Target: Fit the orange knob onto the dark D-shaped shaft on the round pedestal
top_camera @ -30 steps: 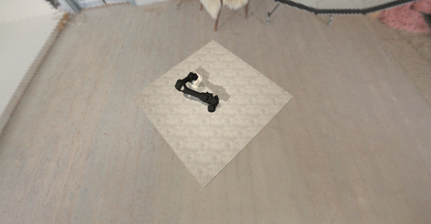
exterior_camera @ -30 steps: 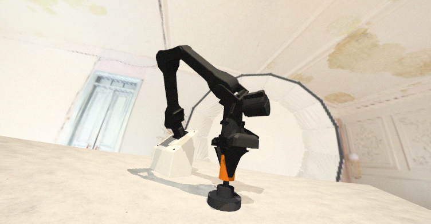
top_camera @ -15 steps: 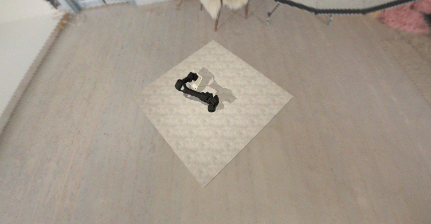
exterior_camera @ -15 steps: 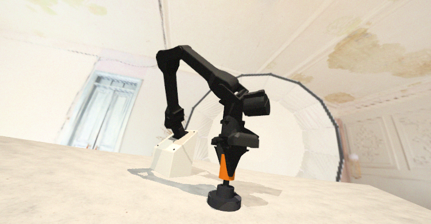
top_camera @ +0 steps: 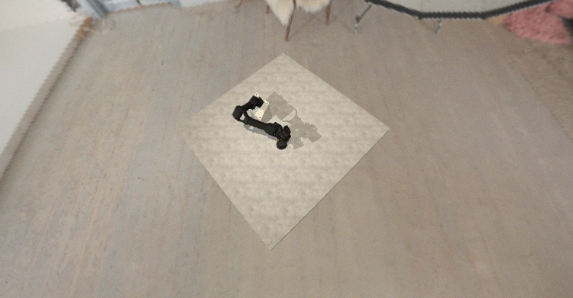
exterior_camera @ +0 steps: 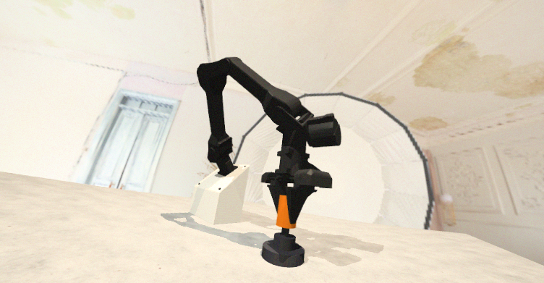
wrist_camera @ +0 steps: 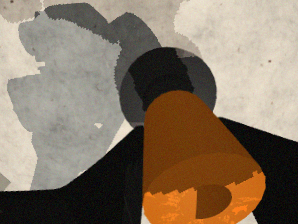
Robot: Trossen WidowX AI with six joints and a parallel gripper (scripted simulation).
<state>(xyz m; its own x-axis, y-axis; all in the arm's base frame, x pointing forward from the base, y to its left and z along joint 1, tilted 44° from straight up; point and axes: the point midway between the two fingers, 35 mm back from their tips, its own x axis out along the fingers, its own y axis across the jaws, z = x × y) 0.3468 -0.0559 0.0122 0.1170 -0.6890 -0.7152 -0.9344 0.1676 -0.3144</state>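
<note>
The orange knob lies 2 cm above my gripper tip. From my gripper tip the other things lie so: dark round pedestal: 4 cm below.
</note>
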